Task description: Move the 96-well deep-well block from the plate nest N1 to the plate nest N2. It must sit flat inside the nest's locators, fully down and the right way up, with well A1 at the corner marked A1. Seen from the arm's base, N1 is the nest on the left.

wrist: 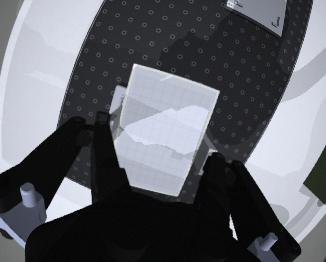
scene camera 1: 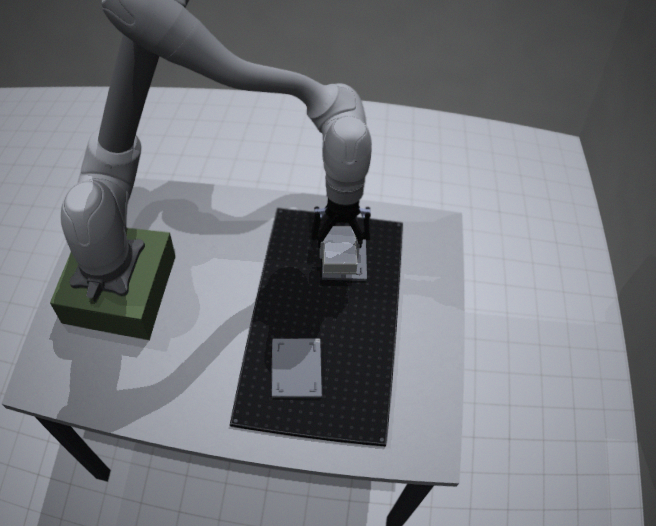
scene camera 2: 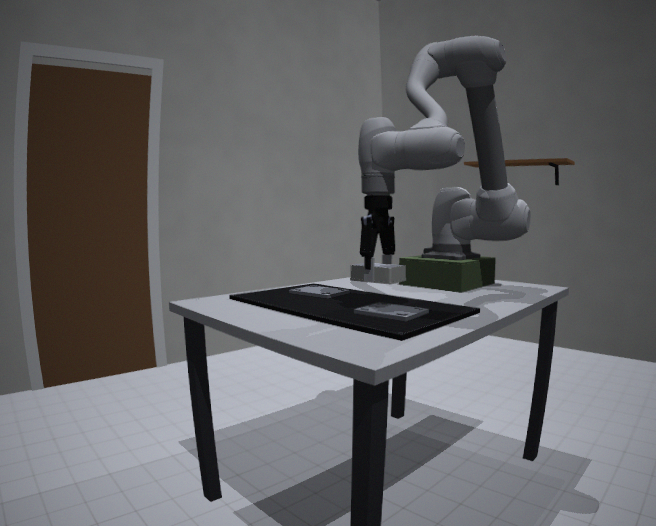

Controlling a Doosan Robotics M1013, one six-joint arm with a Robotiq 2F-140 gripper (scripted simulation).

Path:
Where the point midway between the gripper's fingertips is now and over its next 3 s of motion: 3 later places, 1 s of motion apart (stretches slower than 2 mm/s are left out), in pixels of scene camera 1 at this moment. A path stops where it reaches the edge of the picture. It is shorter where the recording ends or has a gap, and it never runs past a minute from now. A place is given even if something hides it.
My gripper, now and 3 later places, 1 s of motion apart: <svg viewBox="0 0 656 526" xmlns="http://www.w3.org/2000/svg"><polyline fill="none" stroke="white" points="338,254 327,279 315,308 303,336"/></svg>

